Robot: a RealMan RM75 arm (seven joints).
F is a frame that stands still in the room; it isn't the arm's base.
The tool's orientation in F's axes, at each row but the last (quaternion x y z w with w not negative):
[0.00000 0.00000 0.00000 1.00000]
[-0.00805 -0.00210 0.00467 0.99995]
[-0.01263 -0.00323 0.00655 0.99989]
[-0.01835 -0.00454 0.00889 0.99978]
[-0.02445 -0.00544 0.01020 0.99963]
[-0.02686 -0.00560 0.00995 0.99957]
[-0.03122 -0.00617 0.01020 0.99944]
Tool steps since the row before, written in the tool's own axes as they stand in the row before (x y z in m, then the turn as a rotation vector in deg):
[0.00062 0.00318 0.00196 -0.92 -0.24 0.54]
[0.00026 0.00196 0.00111 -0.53 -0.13 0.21]
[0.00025 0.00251 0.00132 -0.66 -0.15 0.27]
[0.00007 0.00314 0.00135 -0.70 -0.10 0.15]
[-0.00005 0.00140 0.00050 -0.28 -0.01 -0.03]
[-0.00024 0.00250 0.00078 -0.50 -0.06 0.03]
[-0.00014 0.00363 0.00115 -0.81 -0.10 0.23]
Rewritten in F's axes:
[0.00062 0.00318 0.00196 -0.92 -0.24 0.54]
[0.00024 0.00198 0.00108 -0.53 -0.13 0.21]
[0.00021 0.00255 0.00126 -0.66 -0.15 0.27]
[0.00000 0.00319 0.00123 -0.70 -0.11 0.15]
[-0.00008 0.00142 0.00043 -0.28 -0.02 -0.03]
[-0.00030 0.00253 0.00064 -0.50 -0.07 0.03]
[-0.00023 0.00369 0.00092 -0.81 -0.10 0.23]

